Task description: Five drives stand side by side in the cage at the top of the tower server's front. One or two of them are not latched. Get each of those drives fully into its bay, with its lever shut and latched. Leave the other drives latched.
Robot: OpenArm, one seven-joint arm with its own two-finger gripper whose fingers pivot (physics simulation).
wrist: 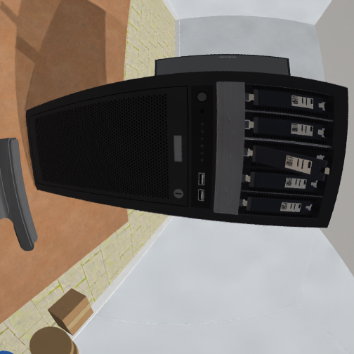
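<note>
The black tower server (pixel 110 145) lies sideways across the wrist view, its drive cage at the right. Five dark drives stand side by side there. The middle drive (pixel 270 159) has its lever (pixel 299 164) swung out at a slant, with its free end standing off the cage and overlapping the edge of the neighbour below. The two drives above it in the view (pixel 272 100) (pixel 272 126) and the two below it (pixel 270 180) (pixel 267 205) have levers that look flat and shut. How deep the middle drive sits cannot be told. One finger (pixel 19 195) of my open, empty gripper shows at the left edge, away from the server.
A grey strip (pixel 229 150) crosses the server's front beside the cage. A dark panel (pixel 222 66) stands behind the server's upper side. The brown surface (pixel 75 240) is at the left. A cardboard box (pixel 70 310) and a round brown object (pixel 50 342) are at the lower left.
</note>
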